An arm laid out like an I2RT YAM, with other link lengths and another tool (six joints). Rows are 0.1 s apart.
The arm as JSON. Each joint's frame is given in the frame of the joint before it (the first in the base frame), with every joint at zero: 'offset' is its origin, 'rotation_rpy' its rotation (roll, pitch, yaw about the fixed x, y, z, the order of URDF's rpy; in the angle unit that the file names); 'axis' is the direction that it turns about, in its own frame. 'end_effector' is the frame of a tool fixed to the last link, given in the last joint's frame.
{
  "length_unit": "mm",
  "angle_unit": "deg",
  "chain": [
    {
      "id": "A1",
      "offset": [
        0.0,
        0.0,
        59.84
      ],
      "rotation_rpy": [
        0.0,
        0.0,
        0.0
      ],
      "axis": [
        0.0,
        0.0,
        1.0
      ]
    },
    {
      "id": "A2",
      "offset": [
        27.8,
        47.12,
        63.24
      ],
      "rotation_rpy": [
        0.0,
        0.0,
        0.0
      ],
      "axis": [
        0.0,
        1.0,
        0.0
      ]
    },
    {
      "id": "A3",
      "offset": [
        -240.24,
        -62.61,
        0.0
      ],
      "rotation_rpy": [
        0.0,
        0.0,
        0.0
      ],
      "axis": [
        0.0,
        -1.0,
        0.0
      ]
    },
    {
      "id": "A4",
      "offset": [
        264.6,
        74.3,
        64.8
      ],
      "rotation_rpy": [
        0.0,
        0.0,
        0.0
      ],
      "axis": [
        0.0,
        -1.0,
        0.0
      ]
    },
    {
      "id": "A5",
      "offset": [
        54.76,
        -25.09,
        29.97
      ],
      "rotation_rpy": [
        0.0,
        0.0,
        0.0
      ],
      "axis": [
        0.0,
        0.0,
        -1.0
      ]
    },
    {
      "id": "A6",
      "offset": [
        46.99,
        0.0,
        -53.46
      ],
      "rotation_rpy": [
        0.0,
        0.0,
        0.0
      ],
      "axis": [
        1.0,
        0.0,
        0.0
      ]
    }
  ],
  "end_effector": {
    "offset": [
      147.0,
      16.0,
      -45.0
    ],
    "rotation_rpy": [
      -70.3,
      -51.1,
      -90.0
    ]
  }
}
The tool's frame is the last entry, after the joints.
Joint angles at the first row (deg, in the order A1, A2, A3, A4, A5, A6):
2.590 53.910 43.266 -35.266 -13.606 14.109
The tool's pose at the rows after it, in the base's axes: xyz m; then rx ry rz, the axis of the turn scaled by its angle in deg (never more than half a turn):
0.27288 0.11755 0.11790 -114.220 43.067 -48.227
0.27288 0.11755 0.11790 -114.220 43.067 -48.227
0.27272 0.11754 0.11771 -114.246 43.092 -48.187
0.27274 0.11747 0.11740 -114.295 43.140 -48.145
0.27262 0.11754 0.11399 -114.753 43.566 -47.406
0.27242 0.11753 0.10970 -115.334 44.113 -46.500
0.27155 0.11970 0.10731 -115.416 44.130 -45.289
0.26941 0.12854 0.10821 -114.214 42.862 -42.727
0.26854 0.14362 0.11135 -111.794 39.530 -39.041
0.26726 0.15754 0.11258 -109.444 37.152 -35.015
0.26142 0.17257 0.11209 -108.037 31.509 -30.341
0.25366 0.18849 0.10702 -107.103 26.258 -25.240
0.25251 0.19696 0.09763 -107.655 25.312 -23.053
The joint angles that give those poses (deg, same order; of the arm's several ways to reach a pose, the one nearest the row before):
2.590 53.910 43.288 -35.266 -13.607 14.108
2.590 53.910 43.288 -35.266 -13.607 14.108
2.589 53.909 43.266 -35.290 -13.607 14.108
2.589 53.976 43.266 -35.288 -13.585 14.108
2.590 54.764 43.267 -35.287 -13.606 14.109
2.591 55.745 43.266 -35.288 -13.606 14.109
2.591 56.446 43.267 -35.289 -14.305 14.087
2.614 57.015 43.267 -35.025 -17.124 14.066
2.612 58.238 43.266 -33.541 -22.240 13.453
2.613 60.096 43.266 -31.986 -27.113 13.279
2.938 62.369 43.266 -30.786 -32.863 10.261
4.230 65.603 43.265 -29.430 -37.604 7.421
5.979 68.378 43.266 -27.682 -37.713 7.509

